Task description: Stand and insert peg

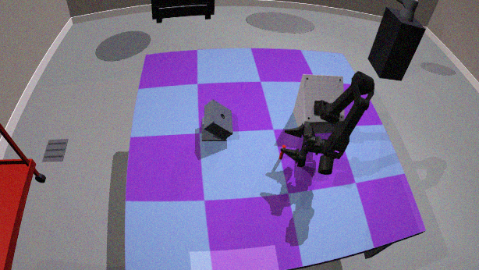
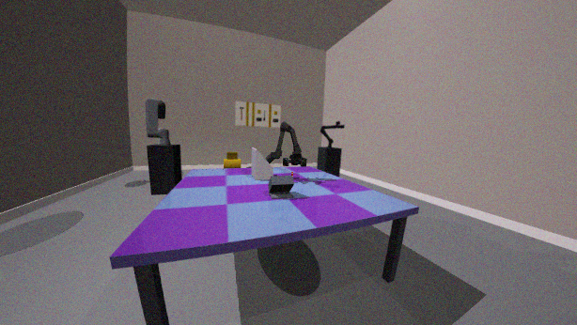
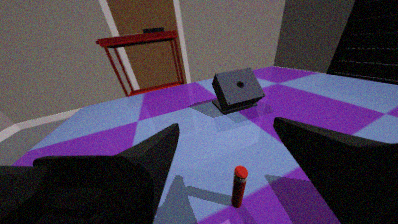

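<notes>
Right now the red peg is 8 cm below my gripper tip, 2 cm behind it and 1 cm to the right of it. The rest, counted from my gripper tip: sloped panel: 24 cm ahead, 17 cm to the right, 7 cm below.
</notes>
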